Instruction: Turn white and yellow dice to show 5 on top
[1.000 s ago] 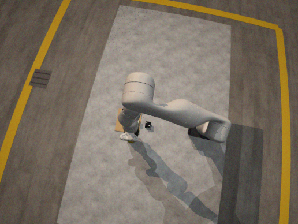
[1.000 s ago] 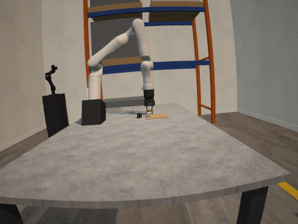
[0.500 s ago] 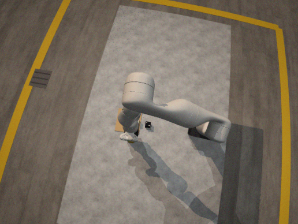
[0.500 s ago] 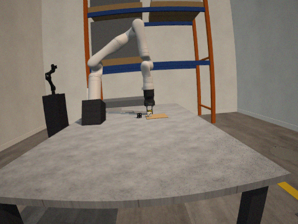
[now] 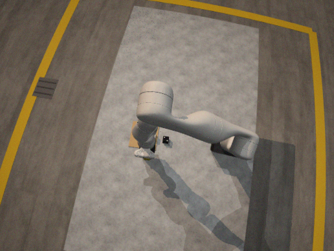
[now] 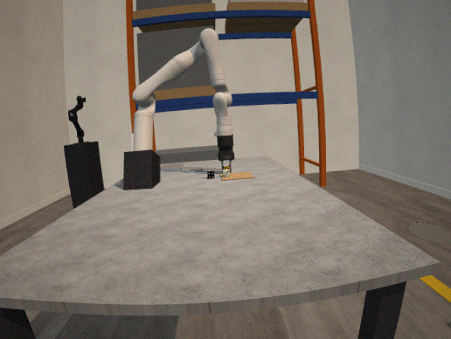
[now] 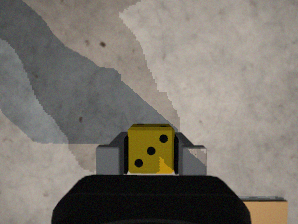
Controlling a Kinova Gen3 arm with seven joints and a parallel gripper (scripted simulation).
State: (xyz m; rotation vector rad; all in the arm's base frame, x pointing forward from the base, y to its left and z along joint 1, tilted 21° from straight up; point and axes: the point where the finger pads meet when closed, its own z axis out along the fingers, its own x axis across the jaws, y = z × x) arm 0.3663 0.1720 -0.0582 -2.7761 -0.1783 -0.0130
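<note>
Now: hand 11 cm to the left of the white die. The rest, counted from my hand: tan mat: 11 cm to the right, 5 cm ahead, 2 cm below; then black die: 11 cm to the right, 7 cm behind, 1 cm below; then yellow die: 1 cm below.
</note>
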